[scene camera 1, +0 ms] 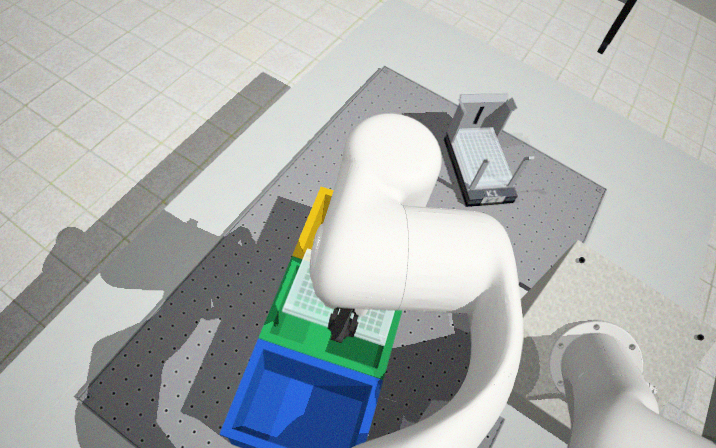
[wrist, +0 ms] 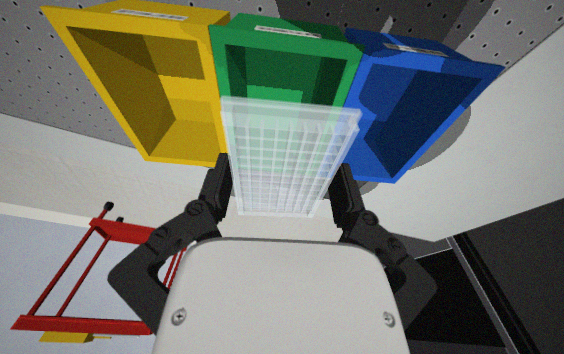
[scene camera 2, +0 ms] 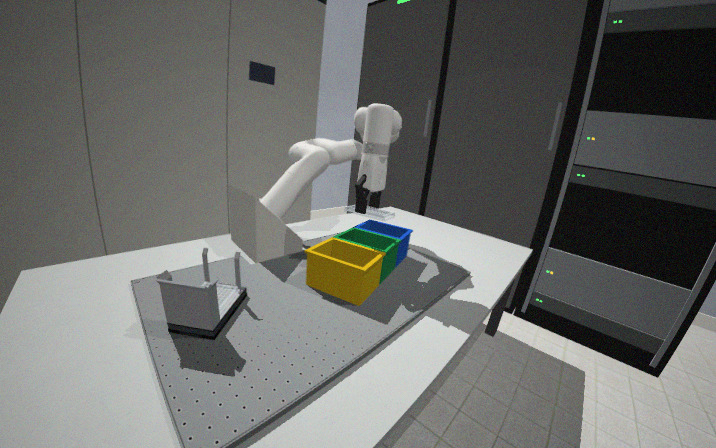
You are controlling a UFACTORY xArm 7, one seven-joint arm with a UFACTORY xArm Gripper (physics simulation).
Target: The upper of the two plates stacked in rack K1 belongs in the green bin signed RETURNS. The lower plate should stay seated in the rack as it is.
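Seen in the pictures: gripper, fingertip midpoint: [wrist: 283, 170] [scene camera 2: 367, 210]; arm's base, origin of the base link: [scene camera 1: 595, 363] [scene camera 2: 267, 213].
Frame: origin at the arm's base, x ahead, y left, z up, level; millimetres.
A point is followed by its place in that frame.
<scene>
My gripper [scene camera 2: 368, 207] @[x 326, y 141, z 76 mm] [wrist: 283, 170] @[x 326, y 141, z 76 mm] is shut on the upper plate, a clear gridded plate [scene camera 1: 306, 293] @[x 374, y 169, z 78 mm] [scene camera 2: 384, 212] @[x 373, y 162, z 80 mm] [wrist: 280, 145] @[x 301, y 130, z 78 mm], by its two long sides. The plate looks about level and hangs above the bin rims. In scene camera 1 it overlaps the green bin [scene camera 1: 322, 357] @[x 324, y 199, z -6 mm] [scene camera 2: 390, 261] @[x 419, y 163, z -59 mm] [wrist: 285, 44] @[x 266, y 117, z -6 mm], with the arm covering its middle. In the wrist view its far right corner overlaps the blue bin's edge. The green bin's sign is too small to read. The lower plate [scene camera 1: 483, 153] @[x 295, y -307, z -68 mm] [scene camera 2: 228, 295] @[x 308, y -266, z -66 mm] lies flat in rack K1 [scene camera 1: 469, 108] @[x 357, y -337, z -14 mm] [scene camera 2: 190, 306] @[x 348, y -351, z -37 mm].
The yellow bin [scene camera 1: 308, 227] @[x 448, y 48, z -6 mm] [scene camera 2: 340, 277] @[x 412, y -36, z -48 mm] [wrist: 190, 145] @[x 449, y 30, z -37 mm] and the blue bin [scene camera 1: 282, 390] @[x 355, y 243, z -100 mm] [scene camera 2: 403, 248] @[x 386, y 282, z -57 mm] [wrist: 425, 70] @[x 244, y 302, z -85 mm] stand against either side of the green one. The rack has a tall back wall and two upright posts. A red frame [wrist: 125, 232] shows beyond the table in the wrist view.
</scene>
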